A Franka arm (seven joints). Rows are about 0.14 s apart.
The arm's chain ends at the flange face. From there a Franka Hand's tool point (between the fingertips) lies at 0.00 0.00 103.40 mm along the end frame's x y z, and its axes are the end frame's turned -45 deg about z.
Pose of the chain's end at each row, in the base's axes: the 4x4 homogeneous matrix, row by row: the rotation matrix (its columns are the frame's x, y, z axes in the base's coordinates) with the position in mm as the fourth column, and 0 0 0 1 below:
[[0.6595, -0.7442, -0.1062, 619.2], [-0.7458, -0.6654, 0.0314, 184.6], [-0.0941, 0.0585, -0.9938, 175.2], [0, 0, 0, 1]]
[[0.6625, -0.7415, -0.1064, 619.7], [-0.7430, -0.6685, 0.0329, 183.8], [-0.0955, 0.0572, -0.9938, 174.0], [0, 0, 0, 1]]
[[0.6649, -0.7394, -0.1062, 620.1], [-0.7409, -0.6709, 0.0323, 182.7], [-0.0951, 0.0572, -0.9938, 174.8], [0, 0, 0, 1]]
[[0.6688, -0.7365, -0.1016, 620.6], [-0.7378, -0.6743, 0.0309, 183.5], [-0.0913, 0.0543, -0.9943, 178.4], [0, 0, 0, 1]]
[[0.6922, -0.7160, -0.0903, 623.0], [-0.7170, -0.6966, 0.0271, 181.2], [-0.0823, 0.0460, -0.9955, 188.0], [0, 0, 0, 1]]
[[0.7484, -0.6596, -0.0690, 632.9], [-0.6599, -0.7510, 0.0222, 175.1], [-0.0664, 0.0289, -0.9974, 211.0], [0, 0, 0, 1]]
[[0.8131, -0.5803, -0.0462, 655.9], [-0.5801, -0.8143, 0.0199, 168.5], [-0.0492, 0.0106, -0.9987, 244.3], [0, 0, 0, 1]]
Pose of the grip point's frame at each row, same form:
[[0.9926, -0.0599, -0.1062, 608.2], [-0.0569, -0.9979, 0.0314, 187.8], [-0.1079, -0.0252, -0.9938, 72.4], [0, 0, 0, 1]]
[[0.9928, -0.0559, -0.1064, 608.7], [-0.0527, -0.9981, 0.0329, 187.2], [-0.1080, -0.0271, -0.9938, 71.2], [0, 0, 0, 1]]
[[0.9930, -0.0527, -0.1062, 609.1], [-0.0495, -0.9983, 0.0323, 186.0], [-0.1077, -0.0268, -0.9938, 72.0], [0, 0, 0, 1]]
[[0.9937, -0.0479, -0.1016, 610.1], [-0.0449, -0.9985, 0.0309, 186.7], [-0.1030, -0.0262, -0.9943, 75.6], [0, 0, 0, 1]]
[[0.9957, -0.0168, -0.0903, 613.7], [-0.0144, -0.9996, 0.0271, 184.0], [-0.0907, -0.0257, -0.9955, 85.1], [0, 0, 0, 1]]
[[0.9956, 0.0628, -0.0690, 625.8], [0.0644, -0.9977, 0.0222, 177.4], [-0.0674, -0.0265, -0.9974, 107.9], [0, 0, 0, 1]]
[[0.9853, 0.1646, -0.0462, 651.1], [0.1656, -0.9860, 0.0199, 170.6], [-0.0423, -0.0273, -0.9987, 141.0], [0, 0, 0, 1]]

